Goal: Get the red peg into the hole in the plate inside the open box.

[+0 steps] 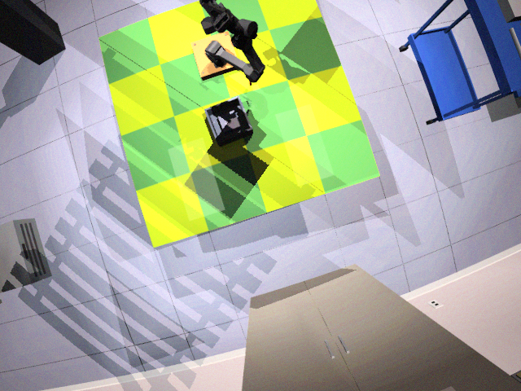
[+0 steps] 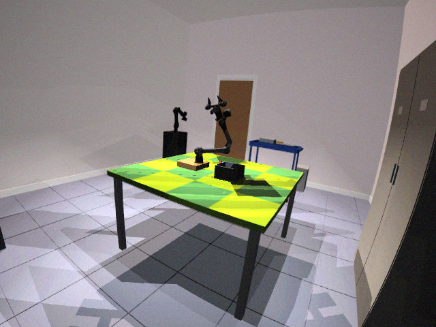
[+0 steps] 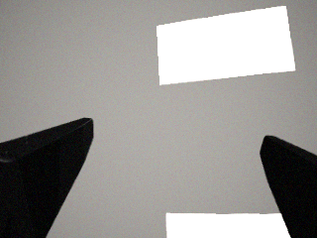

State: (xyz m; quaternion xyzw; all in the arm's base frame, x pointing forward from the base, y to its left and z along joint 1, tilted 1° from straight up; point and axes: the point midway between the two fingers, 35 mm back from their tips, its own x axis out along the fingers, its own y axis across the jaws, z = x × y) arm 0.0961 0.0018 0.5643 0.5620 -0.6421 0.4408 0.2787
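Right now my gripper tip is 60 cm above the red peg, 12 cm to the right of it and 8 cm short of it. The rest, counted from my gripper tip: plate: 59 cm below, 24 cm ahead, 7 cm to the right; then dark box: 61 cm below, 24 cm ahead, 7 cm to the right.
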